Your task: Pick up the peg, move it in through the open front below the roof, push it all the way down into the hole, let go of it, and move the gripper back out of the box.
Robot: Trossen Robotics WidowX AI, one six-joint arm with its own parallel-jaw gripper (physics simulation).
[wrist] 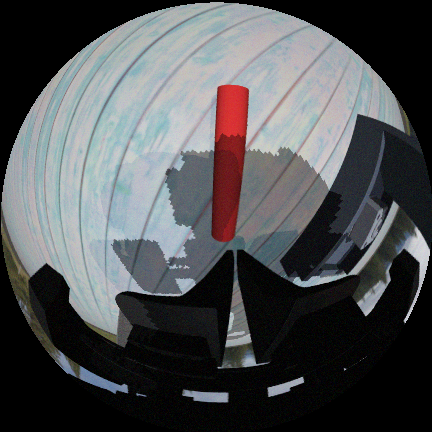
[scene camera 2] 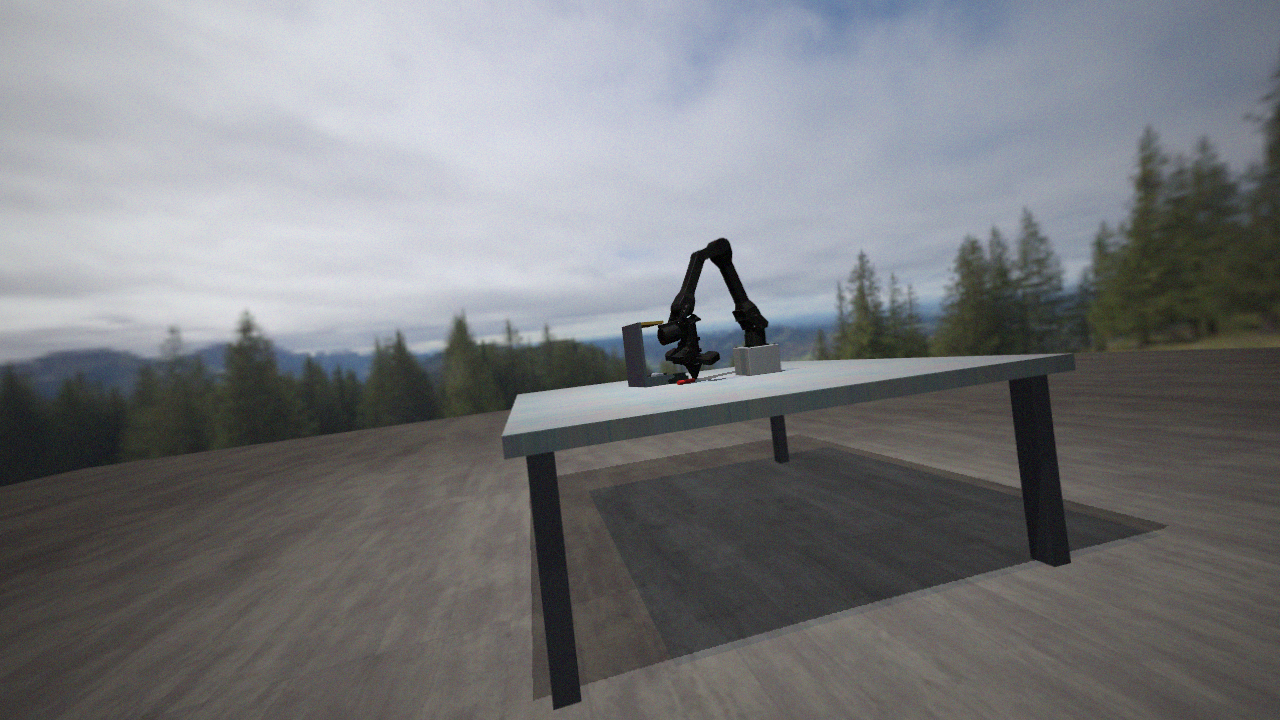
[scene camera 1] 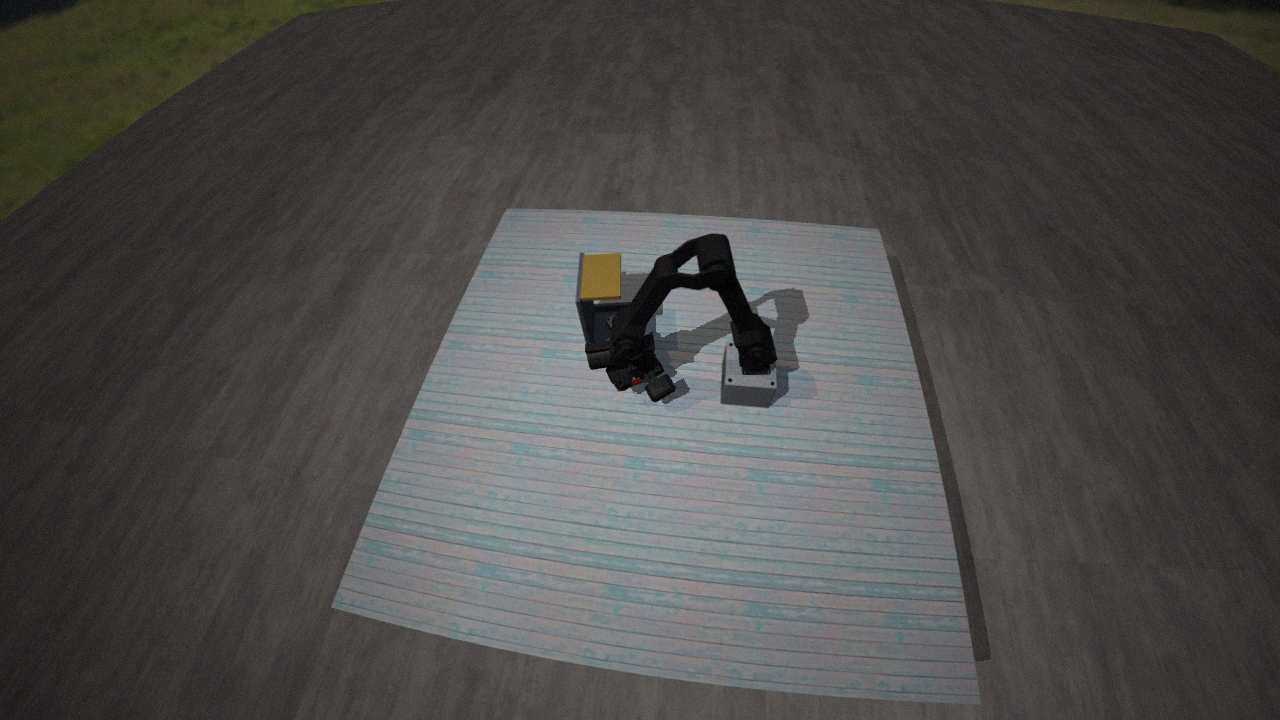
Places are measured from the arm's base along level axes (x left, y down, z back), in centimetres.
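Pixels of known places: gripper, fingertip midpoint: (wrist: 234,255) (scene camera 2: 695,379) (scene camera 1: 652,372); arm's base, link origin: (scene camera 2: 756,345) (scene camera 1: 754,362).
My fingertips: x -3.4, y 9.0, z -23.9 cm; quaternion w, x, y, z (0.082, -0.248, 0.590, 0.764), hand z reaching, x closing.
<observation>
Ahead of a thing's pixels: the offset from my fingertips to its top centre. "*": to the spot under its first point.
The red peg {dx +3.2, dy -0.6, dz -5.1 cm} (scene camera 1: 636,381) (scene camera 2: 685,381) (wrist: 230,160) lies on its side on the table, outside the box; in the wrist view its near end is just ahead of my fingertips. My gripper (scene camera 2: 694,374) (wrist: 234,255) is shut, its fingertips nearly touching, with nothing between them. It points down low over the table, close to the peg's near end. The dark box {dx -13.3, dy -21.6, dz -8.4 cm} (scene camera 1: 584,313) (scene camera 2: 635,356) (wrist: 345,190) stands beside the peg, to the right in the wrist view. Its yellow roof {* dx -12.9, dy -21.6, dz -11.6 cm} (scene camera 1: 600,275) (scene camera 2: 651,323) is on top. I cannot make out the hole clearly.
The arm's grey base block (scene camera 1: 748,388) (scene camera 2: 757,359) stands on the table (scene camera 1: 662,537) (scene camera 2: 805,394) to the right of the gripper. In the wrist view a small grey part {* dx -11.7, dy -2.2, dz -8.4 cm} (wrist: 367,223) shows inside the box. The arm's shadows fall across the peg and table.
</observation>
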